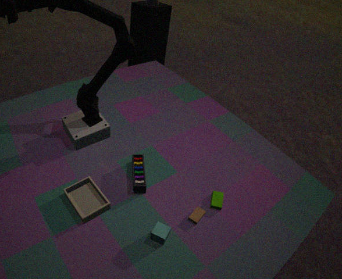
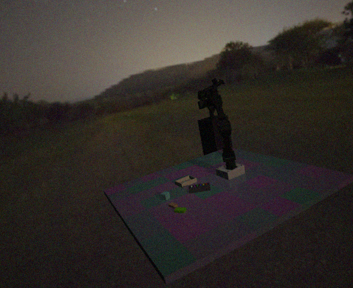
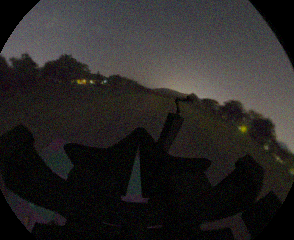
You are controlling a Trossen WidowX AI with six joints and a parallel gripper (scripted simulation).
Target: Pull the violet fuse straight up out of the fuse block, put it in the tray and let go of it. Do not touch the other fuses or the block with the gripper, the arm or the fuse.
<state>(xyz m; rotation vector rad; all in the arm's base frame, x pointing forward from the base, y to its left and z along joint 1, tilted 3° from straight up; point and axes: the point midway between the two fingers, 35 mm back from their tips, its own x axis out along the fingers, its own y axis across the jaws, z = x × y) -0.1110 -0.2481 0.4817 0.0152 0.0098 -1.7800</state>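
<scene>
Now: the violet fuse 430 mm ahead of my gripper tip, 260 mm to the left of it and 510 mm below it. Round my gripper tip: cyan cube 620 mm ahead, 170 mm to the left, 510 mm below; then grey tray 380 mm ahead, 80 mm to the left, 530 mm below.
</scene>
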